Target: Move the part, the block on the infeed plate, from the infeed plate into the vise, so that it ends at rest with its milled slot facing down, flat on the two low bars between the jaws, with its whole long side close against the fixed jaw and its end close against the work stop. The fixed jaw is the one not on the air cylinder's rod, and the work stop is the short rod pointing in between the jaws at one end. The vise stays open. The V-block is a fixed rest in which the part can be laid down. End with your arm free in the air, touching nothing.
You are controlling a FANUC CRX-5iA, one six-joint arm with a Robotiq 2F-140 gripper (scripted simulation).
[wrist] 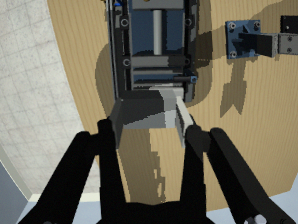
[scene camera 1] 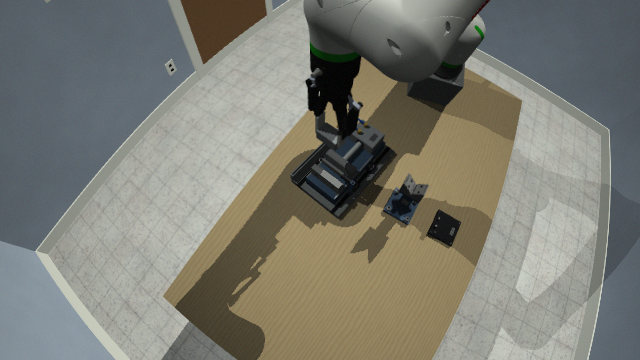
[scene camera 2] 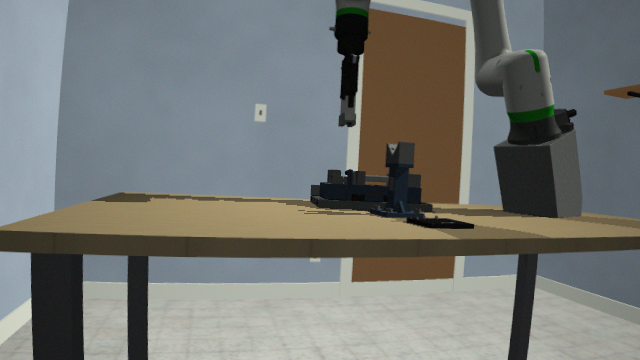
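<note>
Part (wrist: 142,109) visible, V-block post (scene camera 2: 400,191) too. My gripper (scene camera 1: 330,137), (wrist: 148,107), (scene camera 2: 347,121) also visible.
</note>
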